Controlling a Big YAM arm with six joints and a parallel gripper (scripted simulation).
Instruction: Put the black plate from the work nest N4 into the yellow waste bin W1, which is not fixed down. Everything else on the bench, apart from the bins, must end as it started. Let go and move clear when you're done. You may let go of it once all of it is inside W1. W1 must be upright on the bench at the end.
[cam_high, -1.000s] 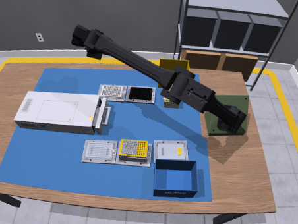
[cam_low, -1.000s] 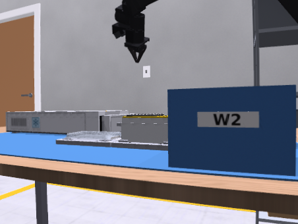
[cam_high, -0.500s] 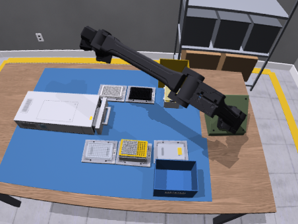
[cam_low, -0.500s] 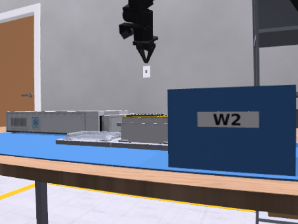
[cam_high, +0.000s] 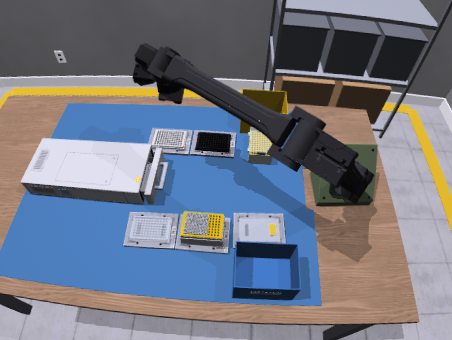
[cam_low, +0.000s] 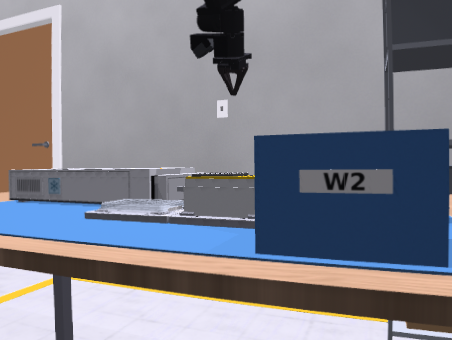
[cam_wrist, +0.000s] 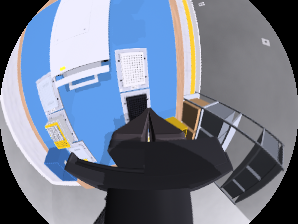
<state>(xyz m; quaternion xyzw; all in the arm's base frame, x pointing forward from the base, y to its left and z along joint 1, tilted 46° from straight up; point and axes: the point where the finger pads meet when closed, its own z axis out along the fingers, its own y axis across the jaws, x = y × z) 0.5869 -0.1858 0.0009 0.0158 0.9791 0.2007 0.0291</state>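
Now: the black plate 260 mm below my hand, 120 mm behind it and 50 mm to the right of it. From my hand the other things lie so: white instrument box 250 mm ahead, 230 mm below, 140 mm to the left; then white plate 260 mm below, 50 mm to the right, 50 mm ahead; then nest 270 mm below, 120 mm behind, 50 mm to the right.
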